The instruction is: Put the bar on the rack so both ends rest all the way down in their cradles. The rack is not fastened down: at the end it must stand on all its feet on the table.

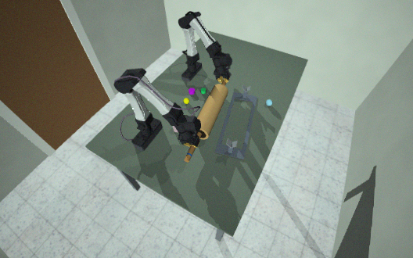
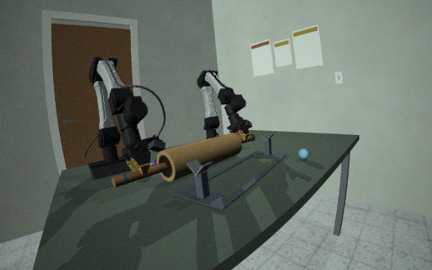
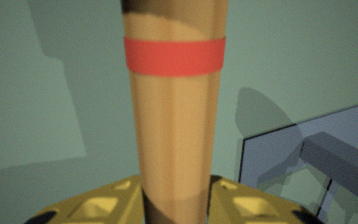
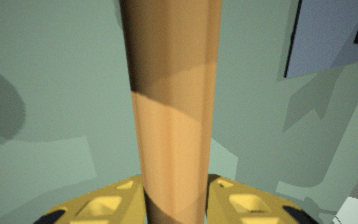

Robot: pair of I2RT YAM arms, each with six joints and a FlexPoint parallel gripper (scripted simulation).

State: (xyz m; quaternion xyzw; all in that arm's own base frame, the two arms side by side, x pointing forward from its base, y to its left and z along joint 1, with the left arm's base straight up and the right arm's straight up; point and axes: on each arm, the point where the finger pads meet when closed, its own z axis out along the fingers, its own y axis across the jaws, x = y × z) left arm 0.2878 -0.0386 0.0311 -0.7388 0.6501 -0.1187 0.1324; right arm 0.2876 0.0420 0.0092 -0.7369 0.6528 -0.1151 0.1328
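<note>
Right now my left hand is 120 mm past the green piece, 100 mm to the left of it and 50 mm above it. Also, from my left hand: yellow ball (240 mm to the right, 190 mm behind, 40 mm below); wooden bar (270 mm to the right, 10 mm ahead); magenta piece (190 mm behind, 130 mm to the right, 50 mm below).
</note>
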